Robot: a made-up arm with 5 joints.
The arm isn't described. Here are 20 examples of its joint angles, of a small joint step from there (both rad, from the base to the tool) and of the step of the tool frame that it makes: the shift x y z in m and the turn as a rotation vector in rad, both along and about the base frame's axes.
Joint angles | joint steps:
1: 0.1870 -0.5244 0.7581 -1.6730 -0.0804 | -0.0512 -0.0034 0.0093 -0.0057 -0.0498
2: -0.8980 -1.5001 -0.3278 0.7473 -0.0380 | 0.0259 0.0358 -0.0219 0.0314 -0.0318
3: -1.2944 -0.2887 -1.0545 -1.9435 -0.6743 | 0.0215 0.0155 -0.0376 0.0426 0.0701
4: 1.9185 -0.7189 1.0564 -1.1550 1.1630 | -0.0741 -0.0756 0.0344 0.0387 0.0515
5: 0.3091 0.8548 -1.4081 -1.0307 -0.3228 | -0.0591 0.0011 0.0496 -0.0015 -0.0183
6: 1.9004 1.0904 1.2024 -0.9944 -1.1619 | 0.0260 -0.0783 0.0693 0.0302 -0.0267
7: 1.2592 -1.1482 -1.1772 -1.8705 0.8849 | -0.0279 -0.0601 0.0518 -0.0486 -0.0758
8: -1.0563 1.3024 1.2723 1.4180 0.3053 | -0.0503 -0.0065 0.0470 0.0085 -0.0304
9: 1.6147 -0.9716 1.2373 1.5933 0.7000 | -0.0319 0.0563 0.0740 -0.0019 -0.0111
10: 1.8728 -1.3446 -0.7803 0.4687 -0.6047 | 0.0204 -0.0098 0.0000 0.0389 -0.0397
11: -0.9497 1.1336 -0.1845 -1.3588 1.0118 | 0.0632 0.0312 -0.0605 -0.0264 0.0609
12: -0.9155 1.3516 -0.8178 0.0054 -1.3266 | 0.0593 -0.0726 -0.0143 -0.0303 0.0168
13: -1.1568 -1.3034 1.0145 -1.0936 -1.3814 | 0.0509 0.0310 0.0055 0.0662 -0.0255
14: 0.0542 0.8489 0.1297 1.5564 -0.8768 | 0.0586 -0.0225 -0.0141 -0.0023 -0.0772
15: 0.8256 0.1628 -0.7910 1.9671 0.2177 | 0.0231 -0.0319 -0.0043 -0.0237 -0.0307
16: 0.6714 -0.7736 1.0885 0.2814 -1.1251 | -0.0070 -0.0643 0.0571 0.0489 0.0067
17: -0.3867 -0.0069 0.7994 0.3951 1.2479 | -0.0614 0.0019 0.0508 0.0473 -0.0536
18: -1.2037 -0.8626 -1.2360 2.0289 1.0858 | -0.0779 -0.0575 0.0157 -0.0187 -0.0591
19: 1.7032 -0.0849 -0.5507 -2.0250 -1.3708 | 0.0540 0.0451 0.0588 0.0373 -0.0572
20: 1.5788 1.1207 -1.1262 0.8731 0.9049 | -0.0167 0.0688 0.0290 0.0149 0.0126
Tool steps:
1: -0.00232 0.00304 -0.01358 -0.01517 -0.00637 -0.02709
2: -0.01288 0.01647 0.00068 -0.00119 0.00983 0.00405
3: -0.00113 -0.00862 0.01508 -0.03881 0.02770 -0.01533
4: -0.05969 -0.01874 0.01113 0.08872 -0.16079 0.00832
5: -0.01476 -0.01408 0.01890 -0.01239 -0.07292 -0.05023
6: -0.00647 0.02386 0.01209 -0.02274 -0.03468 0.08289
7: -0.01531 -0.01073 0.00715 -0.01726 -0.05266 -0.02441
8: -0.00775 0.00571 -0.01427 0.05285 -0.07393 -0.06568
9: 0.01176 0.03560 -0.00266 0.07962 -0.01620 -0.07584
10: 0.00105 -0.01198 0.00919 0.03185 -0.00828 0.05943
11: 0.02672 -0.02875 0.01699 0.04097 0.04181 0.06731
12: 0.02055 0.01787 0.03249 -0.02288 0.08001 0.00410
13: -0.01512 0.00946 -0.00727 0.01008 -0.01202 -0.00295
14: 0.01117 0.00118 0.00427 -0.01762 0.02185 -0.02901
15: -0.00212 0.00697 -0.00268 -0.00974 -0.00631 0.00108
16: -0.01415 -0.01217 -0.03543 -0.04814 -0.09692 0.04967
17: 0.02457 0.00420 -0.01764 0.01802 -0.12354 -0.08854
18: 0.04693 -0.02716 0.00189 -0.08119 -0.08994 -0.05482
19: 0.01718 -0.00411 -0.00654 0.04545 0.07450 -0.00428
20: 0.01212 -0.03643 -0.00358 -0.00241 -0.00511 -0.08238
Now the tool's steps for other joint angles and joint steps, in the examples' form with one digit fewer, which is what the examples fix.
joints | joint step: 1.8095 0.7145 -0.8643 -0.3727 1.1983 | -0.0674 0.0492 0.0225 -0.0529 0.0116
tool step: 0.0261 -0.0482 0.0075 -0.0626 -0.0341 -0.1070
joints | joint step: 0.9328 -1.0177 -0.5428 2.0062 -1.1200 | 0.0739 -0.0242 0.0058 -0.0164 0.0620
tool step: -0.0096 -0.0196 0.0147 -0.0529 0.0616 0.0101
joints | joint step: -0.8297 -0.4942 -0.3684 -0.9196 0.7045 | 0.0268 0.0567 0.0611 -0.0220 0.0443
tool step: -0.0382 -0.0076 0.0088 -0.0050 -0.0716 0.1014
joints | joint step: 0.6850 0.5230 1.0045 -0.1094 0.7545 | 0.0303 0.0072 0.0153 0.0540 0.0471
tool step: 0.0108 0.0122 0.0000 -0.0602 -0.0040 0.0195
